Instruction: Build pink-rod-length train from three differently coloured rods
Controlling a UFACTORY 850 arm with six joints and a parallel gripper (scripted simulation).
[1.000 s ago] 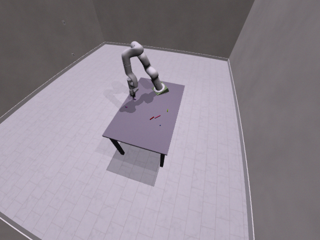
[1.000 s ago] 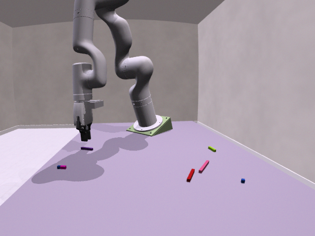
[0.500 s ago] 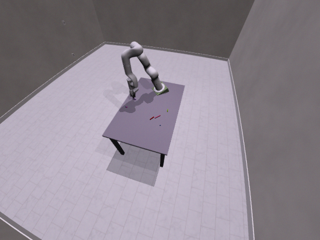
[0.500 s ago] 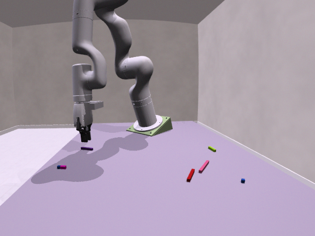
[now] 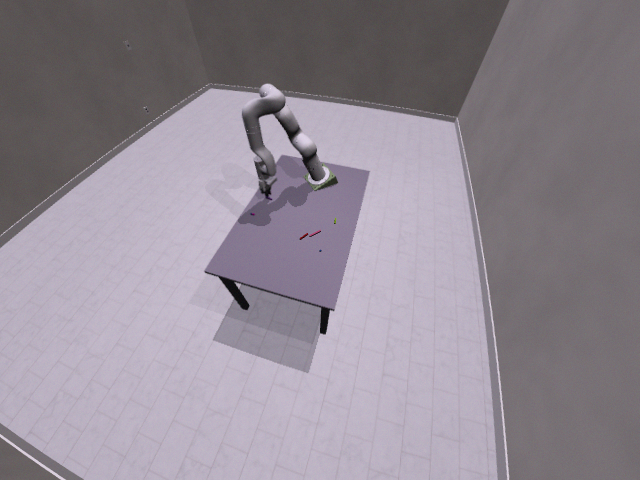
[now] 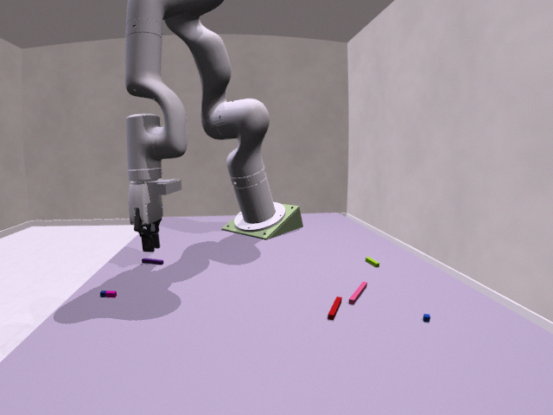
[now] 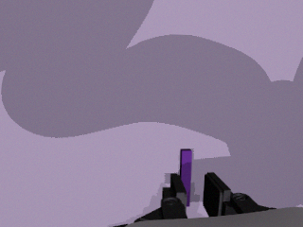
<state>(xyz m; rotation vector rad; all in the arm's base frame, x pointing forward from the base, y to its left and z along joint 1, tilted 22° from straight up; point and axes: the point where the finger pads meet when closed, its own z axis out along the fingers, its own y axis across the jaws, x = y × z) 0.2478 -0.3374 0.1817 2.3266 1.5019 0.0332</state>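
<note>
My gripper is now 5 cm above the purple rod. The rest, counted from my hand: magenta rod 18 cm ahead, 8 cm to the right, 5 cm below; pink rod 39 cm to the left, 32 cm ahead, 5 cm below; red rod 35 cm ahead, 32 cm to the left, 5 cm below.
</note>
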